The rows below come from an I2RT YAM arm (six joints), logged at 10 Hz.
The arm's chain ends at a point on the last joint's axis. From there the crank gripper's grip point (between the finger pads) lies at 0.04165 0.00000 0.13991 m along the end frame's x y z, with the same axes.
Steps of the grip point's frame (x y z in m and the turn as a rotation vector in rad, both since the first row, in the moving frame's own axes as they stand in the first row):
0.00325 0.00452 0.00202 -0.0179 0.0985 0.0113
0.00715 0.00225 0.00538 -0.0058 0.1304 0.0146
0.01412 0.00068 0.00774 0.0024 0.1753 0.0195
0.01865 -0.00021 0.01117 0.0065 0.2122 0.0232
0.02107 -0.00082 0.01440 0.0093 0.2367 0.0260
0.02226 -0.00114 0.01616 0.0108 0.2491 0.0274
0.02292 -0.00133 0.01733 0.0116 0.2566 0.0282
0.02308 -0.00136 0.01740 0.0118 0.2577 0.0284
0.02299 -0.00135 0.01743 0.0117 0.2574 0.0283
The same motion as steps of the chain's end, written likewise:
-0.01029 0.00151 0.00682 -0.0179 0.0985 0.0113
-0.01068 0.00072 0.01199 -0.0058 0.1304 0.0146
-0.00964 -0.00004 0.01715 0.0024 0.1753 0.0195
-0.00988 -0.00064 0.02308 0.0065 0.2122 0.0232
-0.01058 -0.00108 0.02807 0.0093 0.2367 0.0260
-0.01095 -0.00130 0.03075 0.0108 0.2491 0.0274
-0.01123 -0.00145 0.03248 0.0116 0.2566 0.0282
-0.01120 -0.00147 0.03264 0.0118 0.2577 0.0284
-0.01126 -0.00147 0.03264 0.0117 0.2574 0.0283

